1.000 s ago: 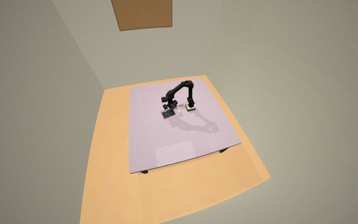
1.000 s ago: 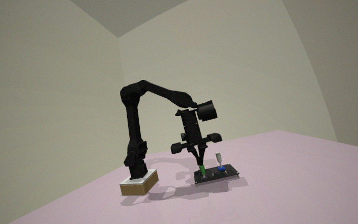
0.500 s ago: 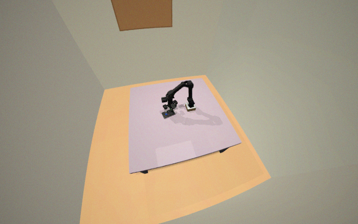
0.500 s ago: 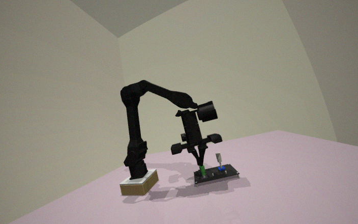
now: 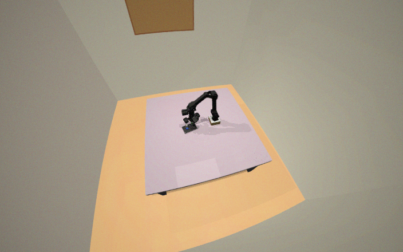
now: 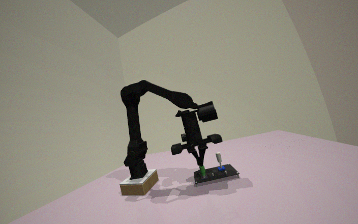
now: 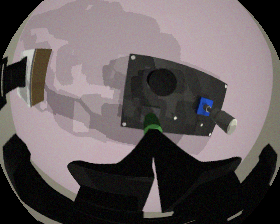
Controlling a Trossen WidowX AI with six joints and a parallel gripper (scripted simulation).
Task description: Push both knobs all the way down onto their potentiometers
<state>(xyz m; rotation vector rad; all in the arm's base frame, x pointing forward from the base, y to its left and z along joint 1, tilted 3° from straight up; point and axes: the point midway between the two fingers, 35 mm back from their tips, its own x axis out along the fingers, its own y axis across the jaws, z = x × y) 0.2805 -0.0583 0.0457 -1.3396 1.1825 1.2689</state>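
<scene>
Now: the green knob 2 cm below my gripper tip. The rest, counted from my gripper tip: white knob 7 cm ahead, 3 cm to the left, 1 cm above.
</scene>
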